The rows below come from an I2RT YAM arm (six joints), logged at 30 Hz.
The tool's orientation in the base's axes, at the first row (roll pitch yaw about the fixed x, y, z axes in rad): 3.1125 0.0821 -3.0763
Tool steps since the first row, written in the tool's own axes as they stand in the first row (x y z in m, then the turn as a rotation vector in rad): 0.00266 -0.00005 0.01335 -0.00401 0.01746 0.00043; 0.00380 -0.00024 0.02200 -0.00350 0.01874 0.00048; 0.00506 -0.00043 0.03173 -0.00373 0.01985 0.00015; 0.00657 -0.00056 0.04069 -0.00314 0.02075 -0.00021; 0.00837 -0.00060 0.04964 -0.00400 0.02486 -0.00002; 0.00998 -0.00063 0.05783 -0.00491 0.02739 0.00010; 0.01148 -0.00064 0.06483 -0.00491 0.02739 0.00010; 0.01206 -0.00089 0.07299 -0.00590 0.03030 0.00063; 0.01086 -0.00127 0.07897 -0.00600 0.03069 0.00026; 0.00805 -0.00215 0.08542 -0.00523 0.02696 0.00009
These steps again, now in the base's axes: -0.00158 0.00024 -0.01352 0.00284 0.01769 0.00041; -0.00201 0.00027 -0.02224 0.00225 0.01893 0.00035; -0.00247 0.00033 -0.03204 0.00238 0.02004 0.00073; -0.00324 0.00041 -0.04109 0.00170 0.02089 0.00107; -0.00432 0.00056 -0.05016 0.00230 0.02505 0.00107; -0.00526 0.00071 -0.05845 0.00304 0.02764 0.00110; -0.00619 0.00084 -0.06554 0.00304 0.02764 0.00110; -0.00610 0.00084 -0.07373 0.00387 0.03062 0.00073; -0.00440 0.00074 -0.07960 0.00391 0.03101 0.00112; -0.00104 0.00027 -0.08582 0.00339 0.02723 0.00112
